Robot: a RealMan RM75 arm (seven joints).
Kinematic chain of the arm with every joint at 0, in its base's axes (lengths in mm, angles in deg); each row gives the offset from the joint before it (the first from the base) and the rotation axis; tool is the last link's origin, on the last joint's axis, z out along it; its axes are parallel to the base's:
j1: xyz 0 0 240.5 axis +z
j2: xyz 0 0 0 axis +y
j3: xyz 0 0 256 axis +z
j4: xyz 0 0 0 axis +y
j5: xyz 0 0 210 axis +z
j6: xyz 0 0 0 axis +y
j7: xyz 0 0 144 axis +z
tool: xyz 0 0 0
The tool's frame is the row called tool.
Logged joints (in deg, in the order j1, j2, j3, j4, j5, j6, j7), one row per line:
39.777 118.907 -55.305 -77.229 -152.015 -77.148 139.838
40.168 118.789 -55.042 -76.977 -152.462 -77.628 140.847
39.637 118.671 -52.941 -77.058 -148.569 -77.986 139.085
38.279 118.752 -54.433 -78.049 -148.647 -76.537 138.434
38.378 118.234 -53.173 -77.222 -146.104 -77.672 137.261
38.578 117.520 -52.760 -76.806 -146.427 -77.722 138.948
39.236 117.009 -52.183 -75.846 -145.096 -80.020 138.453
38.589 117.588 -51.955 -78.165 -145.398 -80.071 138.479
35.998 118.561 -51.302 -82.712 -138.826 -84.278 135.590
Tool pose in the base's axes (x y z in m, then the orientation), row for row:
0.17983 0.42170 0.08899 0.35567 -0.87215 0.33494 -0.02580
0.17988 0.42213 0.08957 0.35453 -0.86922 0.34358 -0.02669
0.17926 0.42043 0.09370 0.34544 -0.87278 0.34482 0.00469
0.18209 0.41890 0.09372 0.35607 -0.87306 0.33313 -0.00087
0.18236 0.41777 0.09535 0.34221 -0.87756 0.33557 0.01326
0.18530 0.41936 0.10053 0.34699 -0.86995 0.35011 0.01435
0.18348 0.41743 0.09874 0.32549 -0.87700 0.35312 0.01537
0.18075 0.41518 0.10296 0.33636 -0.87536 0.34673 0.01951
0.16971 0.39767 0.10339 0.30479 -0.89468 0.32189 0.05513
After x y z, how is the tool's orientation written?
As a quaternion, w x y z.
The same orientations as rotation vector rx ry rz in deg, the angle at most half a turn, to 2 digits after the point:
-129.09 49.57 -3.82
-128.72 50.88 -3.95
-129.82 51.29 0.70
-129.20 49.30 -0.13
-130.73 49.99 1.98
-129.30 52.04 2.13
-131.71 53.03 2.31
-130.77 51.80 2.91
-135.75 48.84 8.36

